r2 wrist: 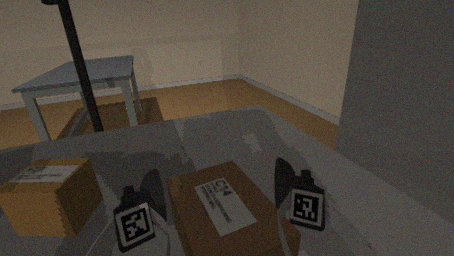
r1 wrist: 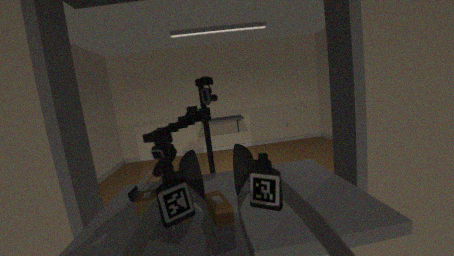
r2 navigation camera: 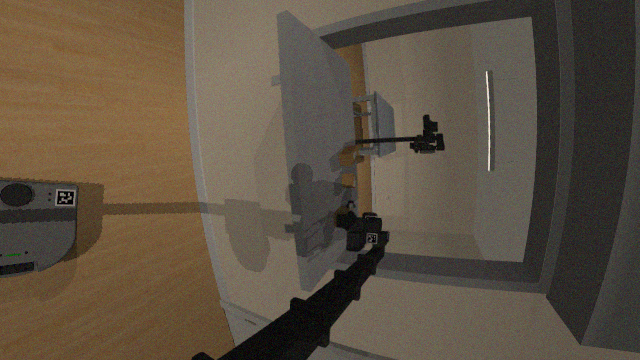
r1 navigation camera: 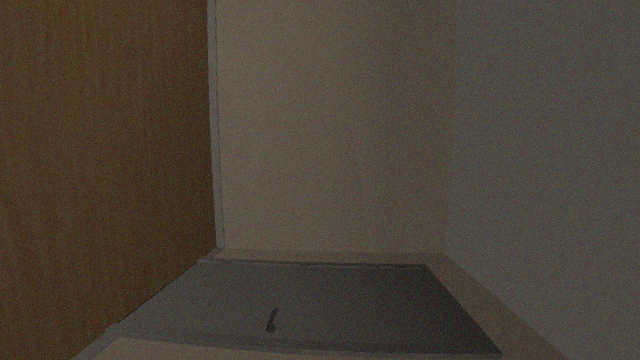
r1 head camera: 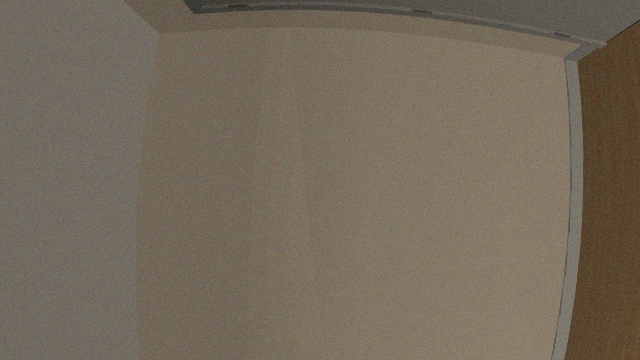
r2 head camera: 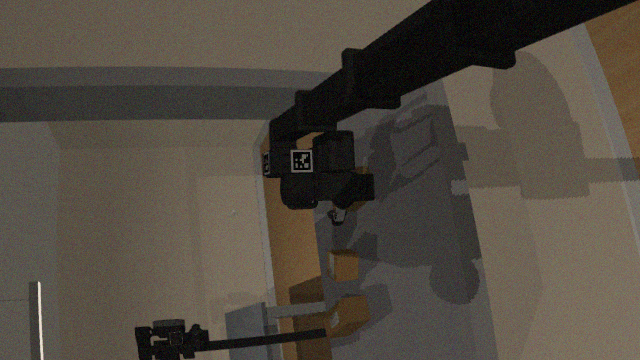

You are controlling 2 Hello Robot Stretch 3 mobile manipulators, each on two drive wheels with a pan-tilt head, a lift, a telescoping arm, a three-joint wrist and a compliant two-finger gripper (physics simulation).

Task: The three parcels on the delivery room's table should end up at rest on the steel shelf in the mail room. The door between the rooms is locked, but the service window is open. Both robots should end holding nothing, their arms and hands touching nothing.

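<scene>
Three brown parcels rest on the grey window counter (r1 wrist: 370, 220) (r2 head camera: 415, 320) (r2 navigation camera: 320, 100). Parcel C14 (r2 wrist: 225, 205) lies flat between and below r2's spread fingers; contact is unclear. A second parcel (r2 wrist: 40, 210) stands to its left. In the r2 head view, two parcels show clearly, one (r2 head camera: 344, 265) and another (r2 head camera: 356, 312), while C14 is partly behind r2's hand. r2's gripper (r2 wrist: 220, 190) is open. r1's gripper (r1 wrist: 217, 167) is open before the window, with a parcel (r1 wrist: 220, 210) showing beyond and below its fingers. Nothing is held by either.
The window frame (r1 wrist: 346, 90) (r2 navigation camera: 547, 125) surrounds the opening. r1's mast (r2 head camera: 260, 341) (r2 navigation camera: 387, 140) stands beyond the counter, before a grey table (r2 head camera: 245, 322) (r2 wrist: 105, 70). r1's wrist view shows a grey-topped stand (r1 wrist: 227, 119) behind r2's mast (r1 wrist: 209, 150). A grey door (r1 navigation camera: 320, 300) is beside r1.
</scene>
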